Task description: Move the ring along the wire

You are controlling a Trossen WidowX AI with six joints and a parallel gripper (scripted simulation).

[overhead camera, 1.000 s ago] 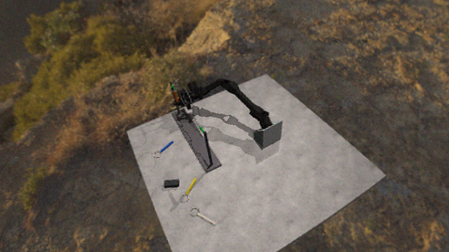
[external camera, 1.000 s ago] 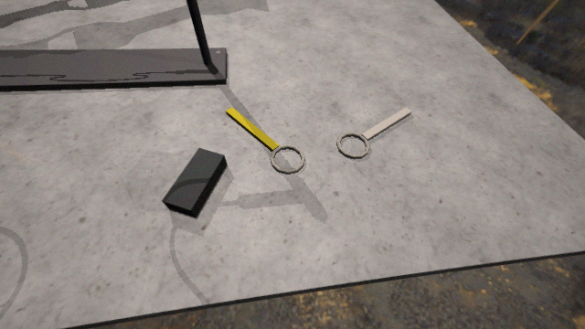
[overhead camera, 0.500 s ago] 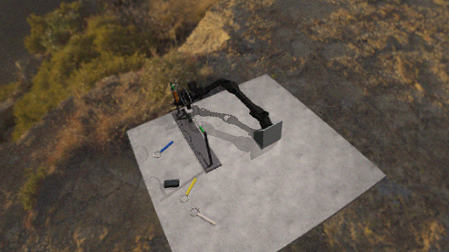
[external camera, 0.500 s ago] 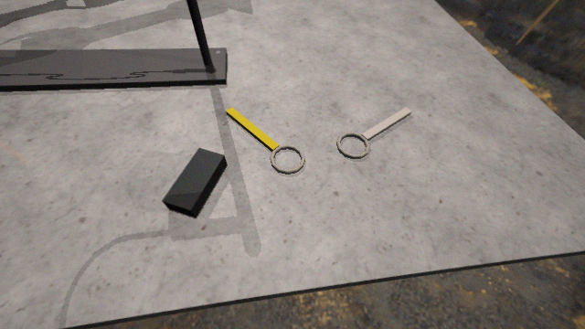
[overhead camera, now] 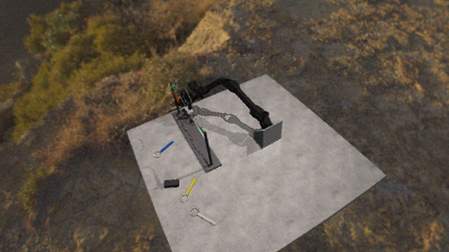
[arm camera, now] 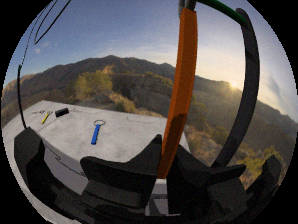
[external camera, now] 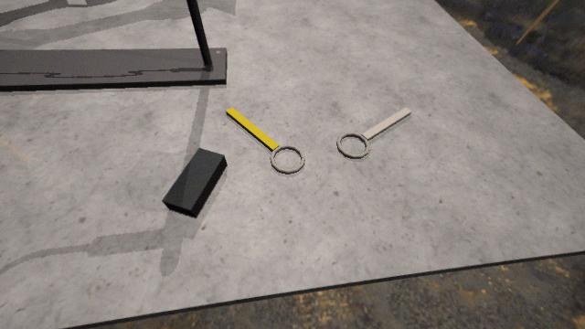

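Right now my gripper tip is 3 cm past the orange-handled ring and 9 cm below it. From my gripper tip the other things lie so: black block: 24 cm ahead, 52 cm to the left, 14 cm below; then blue-handled ring: 21 cm ahead, 23 cm to the left, 15 cm below; then yellow-handled ring: 17 cm ahead, 63 cm to the left, 15 cm below.
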